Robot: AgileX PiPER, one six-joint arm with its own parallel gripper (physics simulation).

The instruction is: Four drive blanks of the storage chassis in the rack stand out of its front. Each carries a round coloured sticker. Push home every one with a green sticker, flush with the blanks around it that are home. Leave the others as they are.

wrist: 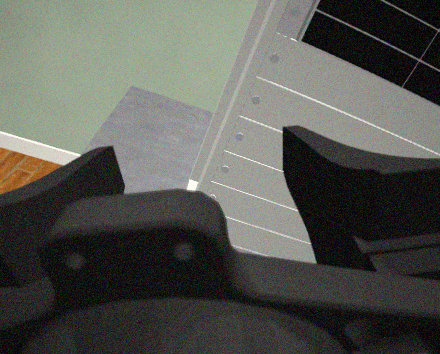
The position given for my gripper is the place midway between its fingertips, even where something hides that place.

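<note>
What I can see here is my gripper (pixel 199 157), and there is also a rack (pixel 359 80).
</note>
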